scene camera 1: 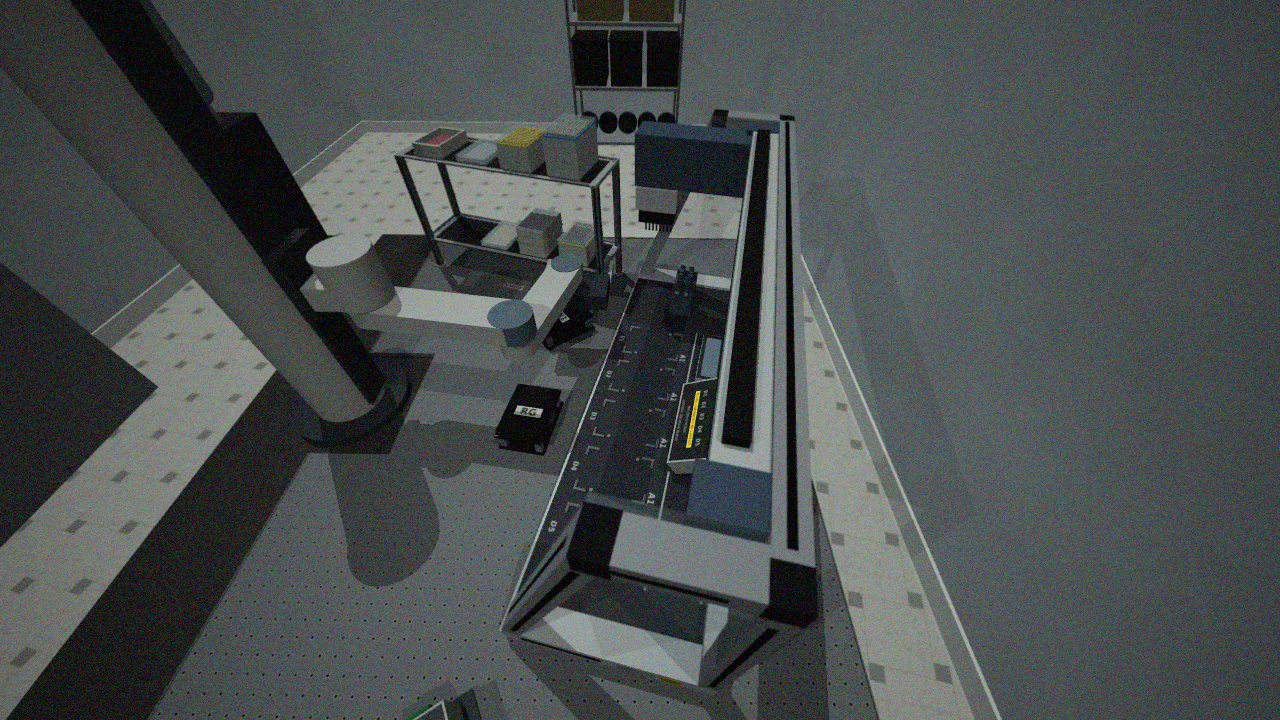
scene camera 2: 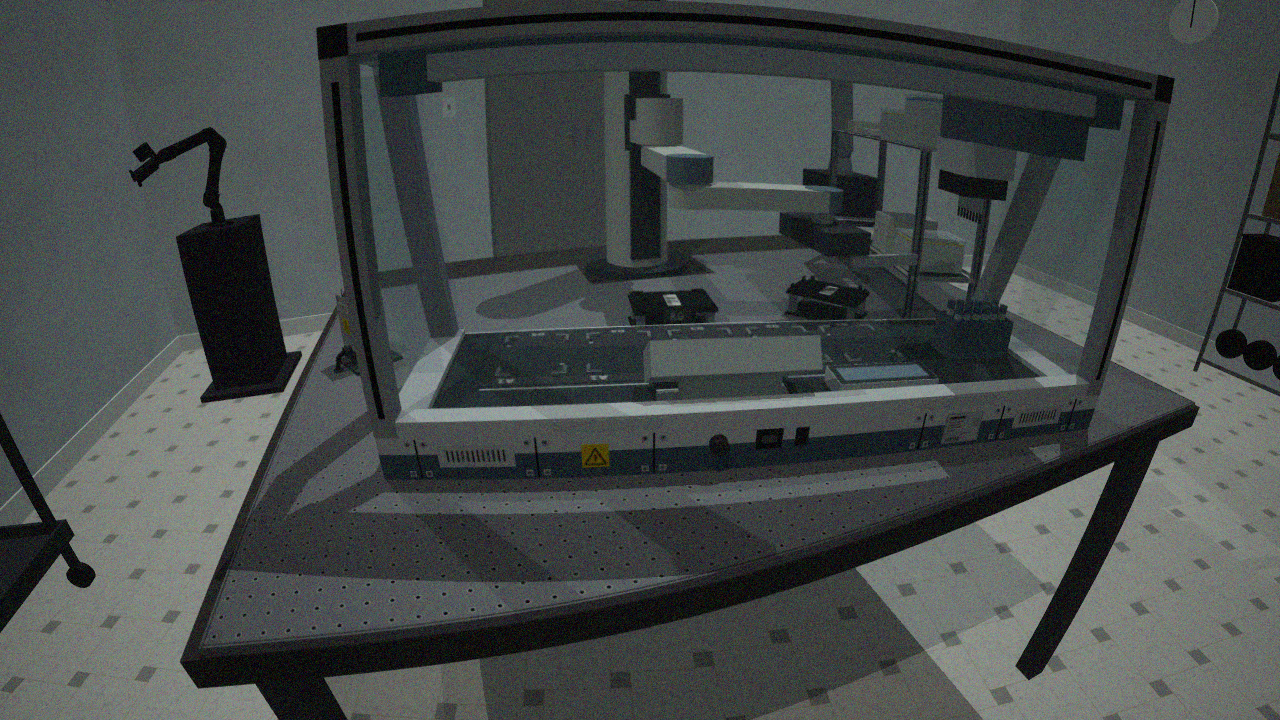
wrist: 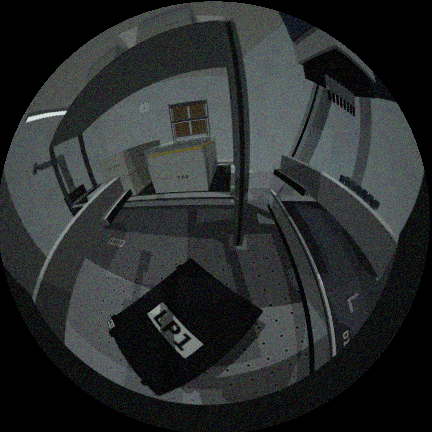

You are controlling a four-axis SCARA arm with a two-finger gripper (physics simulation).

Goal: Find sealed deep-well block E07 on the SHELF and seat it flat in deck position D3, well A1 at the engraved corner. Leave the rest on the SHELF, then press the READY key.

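Observation:
My gripper is open and empty, in front of the lower tier of the SHELF. Its two fingers stand wide apart at left and right in the wrist view. On that tier stand a yellow-banded block, a grey block beside it and a low pale plate. The upper tier holds a tall blue-rimmed block, a yellow-topped box and lower items. I cannot read E07 on any block. Deck position D3 shows bare between its corner marks. I cannot make out the READY key.
The black LP1 stand lies below the gripper. The black RG stand is nearer the arm column. The deck's frame and rail border the right. A pipetting head hangs over the deck's far end.

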